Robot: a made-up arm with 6 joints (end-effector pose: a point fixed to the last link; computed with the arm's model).
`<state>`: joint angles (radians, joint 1 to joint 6).
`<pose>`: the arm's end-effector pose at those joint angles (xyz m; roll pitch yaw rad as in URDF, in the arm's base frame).
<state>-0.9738 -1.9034 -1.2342 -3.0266 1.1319 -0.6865</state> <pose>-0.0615 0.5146 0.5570 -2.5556 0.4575 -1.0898</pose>
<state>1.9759 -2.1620 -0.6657 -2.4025 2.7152 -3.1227</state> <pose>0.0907 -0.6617 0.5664 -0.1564 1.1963 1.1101</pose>
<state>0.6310 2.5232 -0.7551 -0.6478 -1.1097 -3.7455</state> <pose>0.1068 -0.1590 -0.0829 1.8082 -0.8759 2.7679</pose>
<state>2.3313 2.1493 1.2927 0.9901 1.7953 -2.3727</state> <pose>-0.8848 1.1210 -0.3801 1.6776 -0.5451 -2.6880</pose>
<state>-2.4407 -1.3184 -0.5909 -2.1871 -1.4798 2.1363</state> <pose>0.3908 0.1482 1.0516 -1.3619 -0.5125 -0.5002</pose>
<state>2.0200 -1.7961 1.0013 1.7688 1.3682 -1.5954</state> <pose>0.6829 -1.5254 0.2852 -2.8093 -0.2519 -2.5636</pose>
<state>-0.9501 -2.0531 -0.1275 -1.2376 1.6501 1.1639</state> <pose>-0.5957 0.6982 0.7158 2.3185 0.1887 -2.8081</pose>
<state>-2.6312 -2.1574 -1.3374 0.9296 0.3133 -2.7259</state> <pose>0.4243 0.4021 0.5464 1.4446 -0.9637 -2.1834</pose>
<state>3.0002 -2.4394 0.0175 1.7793 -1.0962 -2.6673</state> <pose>1.2777 -0.2320 -0.0440 -2.7432 -0.1469 0.9338</pose>
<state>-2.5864 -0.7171 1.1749 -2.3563 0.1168 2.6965</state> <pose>0.6941 0.2308 1.9468 2.4780 -1.3188 0.8919</pose>
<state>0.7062 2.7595 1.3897 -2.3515 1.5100 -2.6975</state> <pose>0.1497 0.3497 -1.0774 2.8428 0.2011 -1.6263</pose>
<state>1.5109 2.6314 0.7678 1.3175 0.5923 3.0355</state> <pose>0.0925 0.5377 -1.0397 -2.5033 0.9876 -3.0087</pose>
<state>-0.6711 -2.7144 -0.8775 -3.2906 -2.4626 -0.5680</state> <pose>-0.3416 0.5743 0.1867 0.6644 1.1534 2.7025</pose>
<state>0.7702 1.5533 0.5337 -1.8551 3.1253 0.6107</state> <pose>0.7847 0.8549 -0.1137 0.6506 -1.0148 -2.3418</pose>
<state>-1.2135 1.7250 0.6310 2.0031 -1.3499 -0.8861</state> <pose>0.6173 -1.3660 -0.0915 -1.8257 0.0071 -2.3021</pose>
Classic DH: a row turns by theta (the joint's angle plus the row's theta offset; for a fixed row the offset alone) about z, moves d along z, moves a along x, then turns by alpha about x. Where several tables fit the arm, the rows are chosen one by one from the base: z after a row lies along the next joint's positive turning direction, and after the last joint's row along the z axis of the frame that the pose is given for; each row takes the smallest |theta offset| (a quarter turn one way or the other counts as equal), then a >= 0, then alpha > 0; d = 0 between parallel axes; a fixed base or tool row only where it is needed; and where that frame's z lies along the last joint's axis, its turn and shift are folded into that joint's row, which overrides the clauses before.
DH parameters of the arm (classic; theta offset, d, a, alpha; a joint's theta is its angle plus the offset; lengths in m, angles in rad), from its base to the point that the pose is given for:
joint 1: 0 0.524 0 -1.5708
joint 2: -1.5708 0 1.026 3.1416
joint 3: 0 0 0 -1.5708
joint 4: 0 -0.628 0 1.5708
joint 5: 0 0.24 0 -1.5708
joint 6: 1.5708 0 0 1.5708
tool (fixed): -1.5708 0 0 0

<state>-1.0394 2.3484 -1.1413 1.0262 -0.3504 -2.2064</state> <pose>-0.0713 -0.1240 -0.1746 -2.1056 -0.5093 2.4452</pose>
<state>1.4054 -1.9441 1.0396 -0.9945 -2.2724 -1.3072</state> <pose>-0.1252 -1.5443 0.4473 0.2503 -0.3147 2.1444</pose>
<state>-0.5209 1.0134 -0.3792 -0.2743 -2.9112 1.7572</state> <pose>0.6813 -0.6573 0.4372 1.2621 -1.1660 2.4630</pose>
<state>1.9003 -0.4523 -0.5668 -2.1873 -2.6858 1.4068</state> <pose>-0.1808 0.1000 1.1805 -0.3573 -0.3634 -1.6357</pose>
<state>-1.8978 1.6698 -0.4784 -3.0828 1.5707 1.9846</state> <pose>0.0128 -0.7080 -0.0959 -2.0229 -0.5762 1.3139</pose>
